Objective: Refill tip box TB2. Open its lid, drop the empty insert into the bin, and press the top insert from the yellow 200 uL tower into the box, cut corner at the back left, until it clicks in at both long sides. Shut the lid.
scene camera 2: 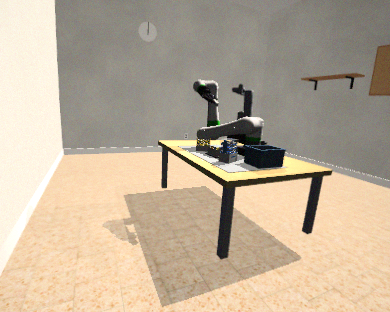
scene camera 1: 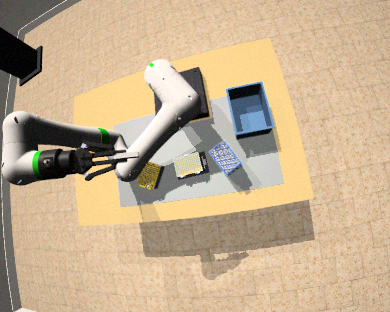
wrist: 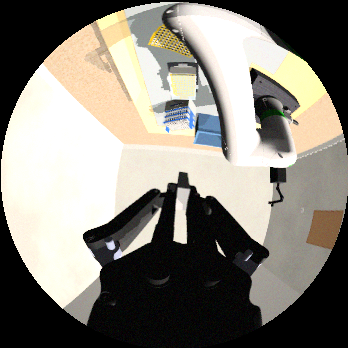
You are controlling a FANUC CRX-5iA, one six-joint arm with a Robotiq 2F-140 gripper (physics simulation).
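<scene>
The yellow tower (scene camera 1: 149,175) (scene camera 2: 203,143) (wrist: 170,41) stands on the left of the mat, partly hidden by the arm in the wrist view. The tip box (scene camera 1: 189,165) (wrist: 183,84) sits between it and the blue tower. A yellow grid shows in the box, with what looks like a clear, shut lid over it; the cut corner and the clicks cannot be made out. The blue bin (scene camera 1: 252,117) (scene camera 2: 270,157) (wrist: 209,131) stands at the back right. My gripper (scene camera 1: 136,155) (scene camera 2: 216,102) (wrist: 181,179) is shut and empty, high above the table's left side.
The blue tower (scene camera 1: 226,157) (scene camera 2: 229,148) (wrist: 178,118) stands turned on the grey mat (scene camera 1: 265,175), right of the box. The arm's black base plate (scene camera 1: 200,87) is at the back of the table (scene camera 1: 295,185). The arm's white link reaches over the mat's left part.
</scene>
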